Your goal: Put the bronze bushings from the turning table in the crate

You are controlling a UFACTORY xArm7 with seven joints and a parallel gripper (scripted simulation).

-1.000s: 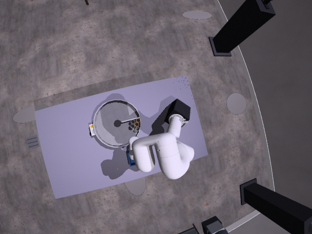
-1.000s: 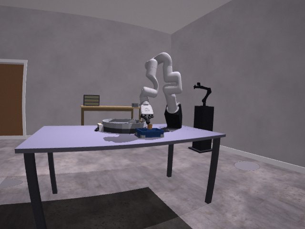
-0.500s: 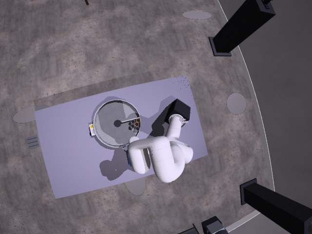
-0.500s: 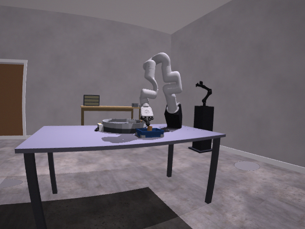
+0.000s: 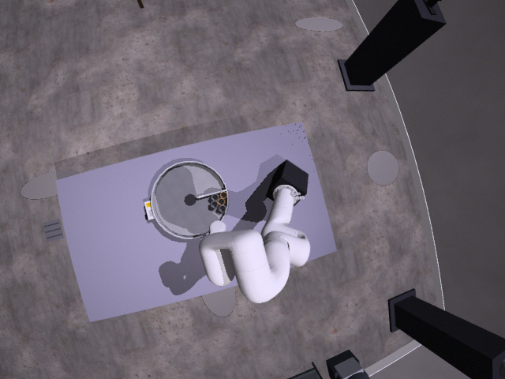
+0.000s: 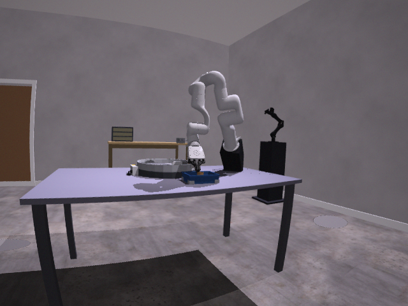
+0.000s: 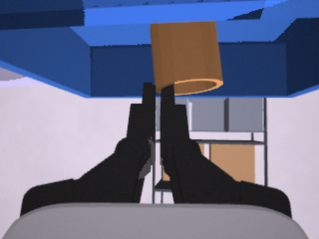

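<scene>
Right now the blue crate is 50 mm below my hand and 20 mm behind it. Also, from my hand: round grey turning table 320 mm to the right, 120 mm ahead, 30 mm below.
</scene>
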